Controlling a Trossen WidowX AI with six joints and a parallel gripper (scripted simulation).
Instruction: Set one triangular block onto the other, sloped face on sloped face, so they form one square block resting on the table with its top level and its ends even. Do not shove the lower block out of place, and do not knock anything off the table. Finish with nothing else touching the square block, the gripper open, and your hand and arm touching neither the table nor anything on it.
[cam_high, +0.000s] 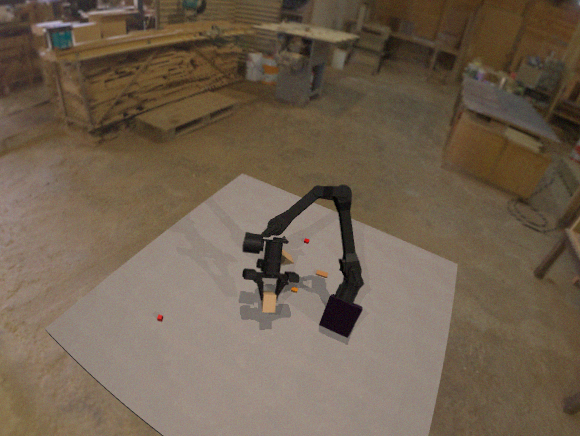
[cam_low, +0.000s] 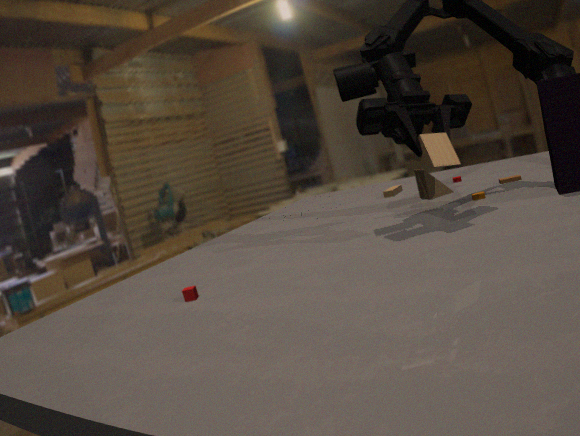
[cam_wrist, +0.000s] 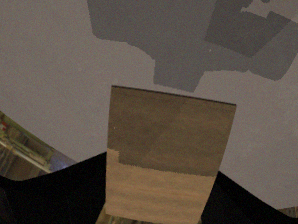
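Right now the triangular block is 290 mm to the right of my gripper tip, 90 mm below it and 70 mm ahead of it. Round my gripper tip: orange-brown bar: 310 mm to the right, 110 mm behind, 100 mm below; red cube: 320 mm ahead, 220 mm to the left, 100 mm below; orange piece: 170 mm to the right, 100 mm below, 40 mm behind.
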